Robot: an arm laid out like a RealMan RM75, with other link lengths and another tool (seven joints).
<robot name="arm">
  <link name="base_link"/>
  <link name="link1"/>
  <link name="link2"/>
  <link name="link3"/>
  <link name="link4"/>
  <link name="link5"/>
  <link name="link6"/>
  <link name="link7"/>
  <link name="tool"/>
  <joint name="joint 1" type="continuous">
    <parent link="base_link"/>
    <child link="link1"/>
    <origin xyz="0 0 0.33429" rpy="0 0 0"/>
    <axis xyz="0 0 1"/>
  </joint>
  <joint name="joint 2" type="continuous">
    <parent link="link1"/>
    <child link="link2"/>
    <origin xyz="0 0 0" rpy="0 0 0"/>
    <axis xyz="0 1 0"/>
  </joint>
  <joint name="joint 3" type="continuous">
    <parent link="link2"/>
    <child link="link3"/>
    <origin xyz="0 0 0.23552" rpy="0 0 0"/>
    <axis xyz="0 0 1"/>
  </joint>
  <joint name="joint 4" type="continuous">
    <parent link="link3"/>
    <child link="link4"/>
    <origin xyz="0 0 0" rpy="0 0 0"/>
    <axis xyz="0 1 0"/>
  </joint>
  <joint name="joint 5" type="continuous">
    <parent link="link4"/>
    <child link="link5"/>
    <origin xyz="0 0 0.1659" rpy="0 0 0"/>
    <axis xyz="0 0 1"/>
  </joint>
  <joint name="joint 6" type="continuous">
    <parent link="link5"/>
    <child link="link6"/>
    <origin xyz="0 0 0" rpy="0 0 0"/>
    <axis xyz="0 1 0"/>
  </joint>
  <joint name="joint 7" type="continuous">
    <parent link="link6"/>
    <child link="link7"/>
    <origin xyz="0 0 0.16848" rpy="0 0 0"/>
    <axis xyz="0 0 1"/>
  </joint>
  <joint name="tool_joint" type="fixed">
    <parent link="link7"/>
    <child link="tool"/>
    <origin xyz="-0.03 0.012 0.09" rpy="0.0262 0 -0.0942"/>
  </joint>
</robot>
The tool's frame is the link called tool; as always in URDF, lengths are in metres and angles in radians. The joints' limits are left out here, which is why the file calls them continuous.
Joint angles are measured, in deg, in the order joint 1, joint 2, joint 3, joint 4, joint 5, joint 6, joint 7. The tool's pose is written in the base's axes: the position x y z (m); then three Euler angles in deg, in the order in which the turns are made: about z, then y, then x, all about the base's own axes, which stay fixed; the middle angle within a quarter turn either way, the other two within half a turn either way. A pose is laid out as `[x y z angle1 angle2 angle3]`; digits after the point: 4 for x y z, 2 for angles.
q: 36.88, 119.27, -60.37, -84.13, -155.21, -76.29, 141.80
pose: [0.1750 0.4500 0.1004 24.80 19.42 -135.08]
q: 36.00, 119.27, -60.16, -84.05, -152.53, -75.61, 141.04
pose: [0.1706 0.4481 0.0984 25.72 17.39 -135.55]
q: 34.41, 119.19, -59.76, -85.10, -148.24, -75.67, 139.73
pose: [0.1621 0.4429 0.0982 26.66 14.19 -136.20]
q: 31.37, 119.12, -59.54, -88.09, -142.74, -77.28, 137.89
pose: [0.1532 0.4293 0.0992 27.14 10.51 -137.31]
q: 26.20, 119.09, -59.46, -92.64, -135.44, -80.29, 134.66
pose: [0.1459 0.4040 0.0997 26.71 6.25 -139.21]
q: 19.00, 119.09, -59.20, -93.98, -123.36, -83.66, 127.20
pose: [0.1385 0.3639 0.0918 26.15 -0.98 -143.59]
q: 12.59, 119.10, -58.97, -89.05, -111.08, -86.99, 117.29
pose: [0.1365 0.3231 0.0806 26.86 -9.34 -148.52]
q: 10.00, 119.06, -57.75, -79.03, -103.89, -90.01, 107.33
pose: [0.1437 0.2982 0.0710 28.69 -15.83 -151.54]
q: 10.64, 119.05, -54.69, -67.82, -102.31, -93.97, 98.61
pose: [0.1543 0.2814 0.0603 30.16 -20.04 -154.18]
